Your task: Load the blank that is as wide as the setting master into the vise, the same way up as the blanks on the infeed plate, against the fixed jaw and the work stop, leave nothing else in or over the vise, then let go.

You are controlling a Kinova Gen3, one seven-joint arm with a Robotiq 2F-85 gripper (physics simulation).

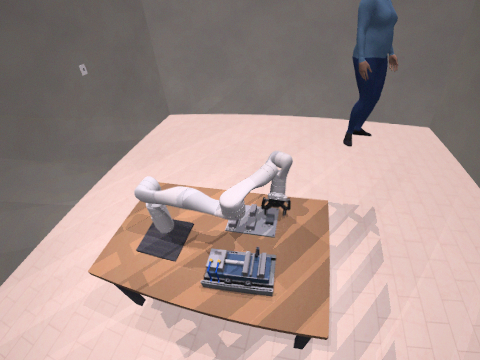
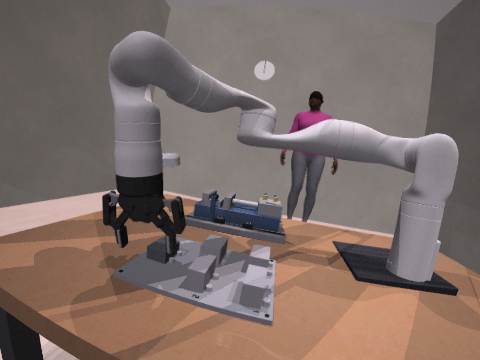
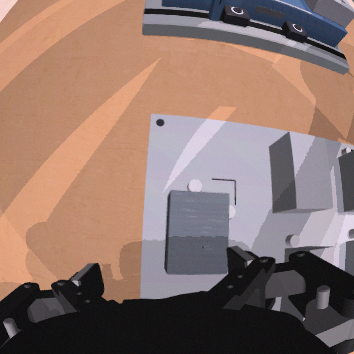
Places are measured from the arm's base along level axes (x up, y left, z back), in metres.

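Pixels of known places: gripper, fingertip midpoint: point(image 1: 274, 215) point(image 2: 146, 248) point(image 3: 163, 270); arm's base, origin of the base link: point(image 1: 166, 226) point(image 2: 405, 272).
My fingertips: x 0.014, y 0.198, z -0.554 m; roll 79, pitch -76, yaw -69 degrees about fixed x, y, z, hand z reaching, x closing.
Observation:
For each thing: its middle in the pictures, then the offset to it from my fingertips. "*": a spot on its surface instead. Level surfaces: height alone.
- infeed plate, body centre: point(image 3: 289, 230) point(image 2: 206, 269) point(image 1: 253, 219) dy -0.034, dx -0.023, dz +0.110 m
- darker block, body centre: point(image 3: 195, 232) point(image 2: 163, 249) point(image 1: 270, 219) dy -0.028, dx -0.006, dz +0.020 m
- blue vise, body centre: point(image 2: 238, 210) point(image 1: 239, 267) dy -0.340, dx +0.023, dz +0.087 m
- vise's dark upright post, surface spot: point(image 2: 215, 202) point(image 1: 256, 249) * dy -0.257, dx +0.052, dz +0.034 m
- same table, its level: dx -0.027 m
The infeed plate point(image 1: 264, 232) point(image 2: 145, 274) point(image 3: 167, 145) carries several grey blocks. A darker block point(image 1: 270, 219) point(image 2: 157, 250) point(image 3: 197, 220) sits near one end, beside small white pins. Lighter blocks point(image 1: 251, 225) point(image 2: 201, 274) point(image 3: 283, 175) stand farther along. Which block is the setting master is not clear. My gripper point(image 1: 275, 213) point(image 2: 146, 249) point(image 3: 163, 270) is open and empty, low over the darker block's end of the plate, one finger close to that block's side. The blue vise point(image 1: 235, 272) point(image 2: 240, 216) point(image 3: 320, 27) shows two upright jaws; no blank shows between them.
The vise's dark upright post point(image 1: 257, 251) point(image 2: 215, 202) stands by the jaws. Yellow-topped fittings point(image 1: 218, 261) point(image 2: 275, 198) sit at its other end. The arm's black base mat point(image 1: 150, 245) point(image 2: 352, 262) lies on the same table point(image 1: 300, 300) point(image 2: 325, 320). A person point(image 1: 372, 65) point(image 2: 307, 150) stands beyond the table.

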